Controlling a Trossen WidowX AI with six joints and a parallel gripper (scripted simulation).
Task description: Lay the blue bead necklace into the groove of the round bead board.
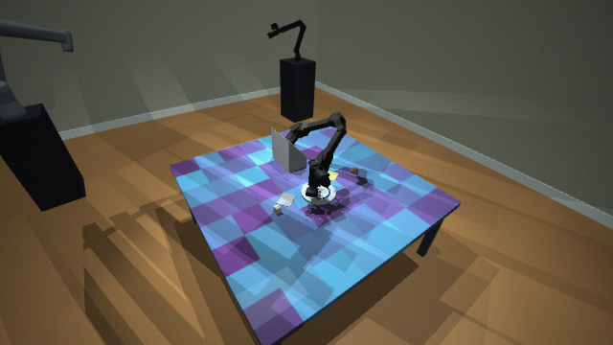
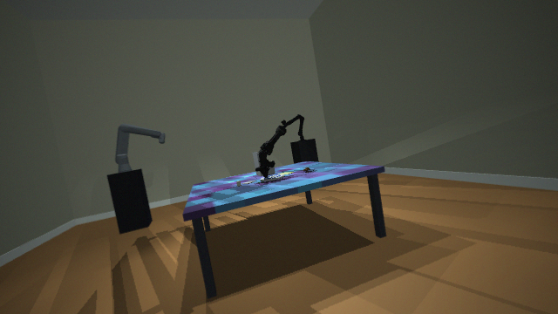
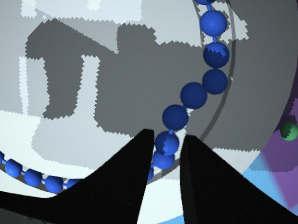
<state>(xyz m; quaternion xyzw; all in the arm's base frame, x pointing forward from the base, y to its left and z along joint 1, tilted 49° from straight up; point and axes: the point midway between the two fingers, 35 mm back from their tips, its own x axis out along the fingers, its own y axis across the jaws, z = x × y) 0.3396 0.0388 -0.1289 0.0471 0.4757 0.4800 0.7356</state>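
My gripper tip is 10 mm past the round white bead board, 60 mm to the right of it and 10 mm above it. Also, from my gripper tip: cream cube: 30 mm behind, 220 mm to the right; then yellow patch: 110 mm behind, 220 mm to the left, 10 mm below; then flat grey square: 80 mm behind, 130 mm to the right, 10 mm below.
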